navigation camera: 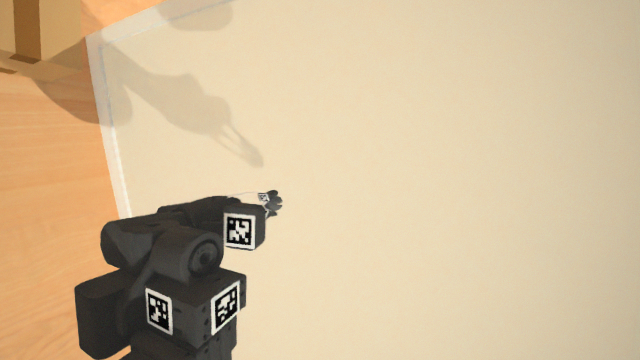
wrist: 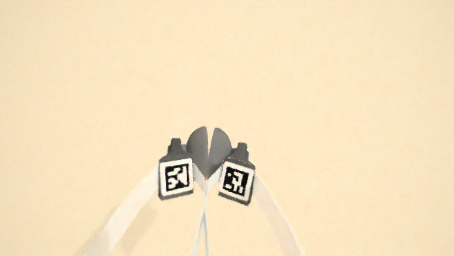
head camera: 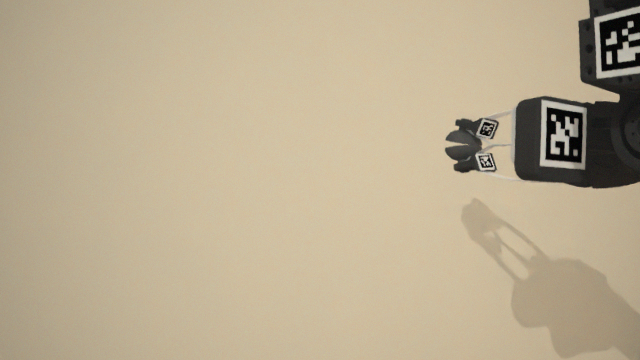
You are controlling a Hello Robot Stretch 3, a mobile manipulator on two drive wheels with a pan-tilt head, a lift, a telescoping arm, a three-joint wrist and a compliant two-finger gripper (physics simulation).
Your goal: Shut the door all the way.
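Places are measured from the robot's base along level axes (x up, y left, z back), in metres.
Pixels of known places: gripper, fingertip midpoint: (navigation camera: pixel 277 201) (head camera: pixel 452 145).
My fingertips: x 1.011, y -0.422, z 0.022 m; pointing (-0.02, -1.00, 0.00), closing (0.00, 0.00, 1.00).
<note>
Behind a point stands the place of what it marks.
The door does not show in the head, navigation or wrist view. My gripper (head camera: pixel 458 145) {y -0.422, x 1.011, z 0.022 m} (navigation camera: pixel 276 201) {y -0.422, x 1.011, z 0.022 m} (wrist: pixel 209 145) {y -0.422, x 1.011, z 0.022 m} is shut, its two dark fingertips touching at the base with nothing between them. It points at a plain beige wall (head camera: pixel 250 175) {y -0.560, x 1.199, z -0.024 m} (navigation camera: pixel 425 150) {y -0.545, x 1.322, z -0.112 m} (wrist: pixel 300 75), which lies behind the fingers in all three views. The arm and gripper cast a shadow on this wall, a little apart from the fingers in the head and navigation views. How far the fingertips stand from the wall I cannot tell exactly.
In the navigation view a white baseboard (navigation camera: pixel 108 120) {y -0.513, x 0.082, z -0.227 m} runs along the wall's foot and turns at a corner at the upper left. Wooden floor (navigation camera: pixel 50 175) {y -0.360, x 0.001, z 0.016 m} lies left of it. A cardboard box (navigation camera: pixel 60 30) {y -0.302, x 0.279, z -0.449 m} with a brown stripe stands at the top left, near that corner.
</note>
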